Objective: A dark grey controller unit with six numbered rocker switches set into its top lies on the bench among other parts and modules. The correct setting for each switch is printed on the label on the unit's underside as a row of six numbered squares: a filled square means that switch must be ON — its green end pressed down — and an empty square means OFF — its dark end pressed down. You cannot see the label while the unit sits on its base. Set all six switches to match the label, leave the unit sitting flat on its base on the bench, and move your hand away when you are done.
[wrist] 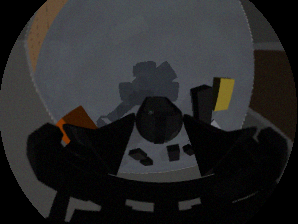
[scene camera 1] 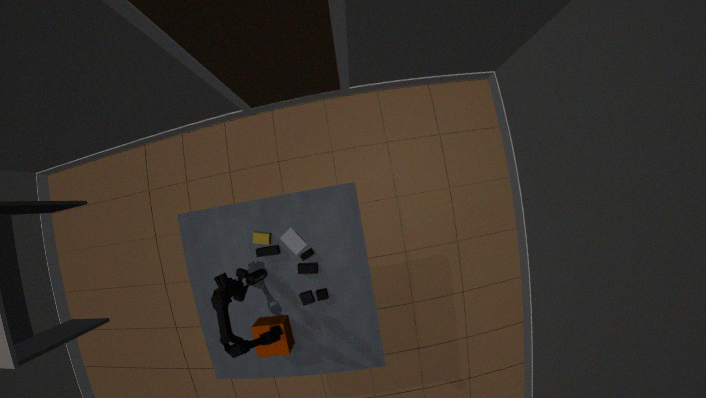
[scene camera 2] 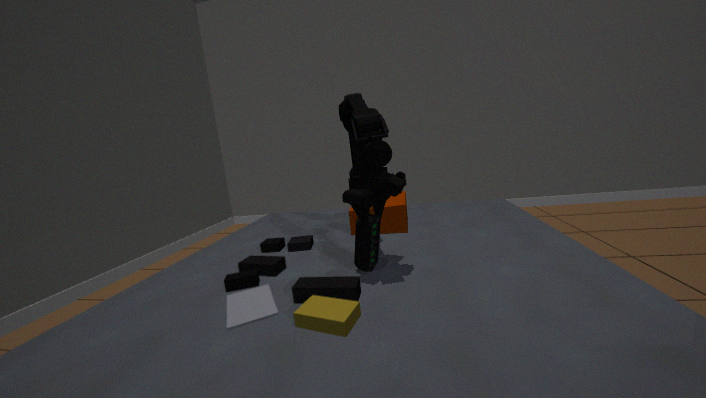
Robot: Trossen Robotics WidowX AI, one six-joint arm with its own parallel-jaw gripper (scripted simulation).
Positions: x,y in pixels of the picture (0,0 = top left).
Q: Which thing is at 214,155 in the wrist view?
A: My gripper.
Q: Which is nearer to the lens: the black module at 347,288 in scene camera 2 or the flat white plate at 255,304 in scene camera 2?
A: The black module.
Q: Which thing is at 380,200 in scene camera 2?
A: My gripper.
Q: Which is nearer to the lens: the black module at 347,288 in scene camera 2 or the yellow block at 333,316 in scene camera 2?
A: The yellow block.
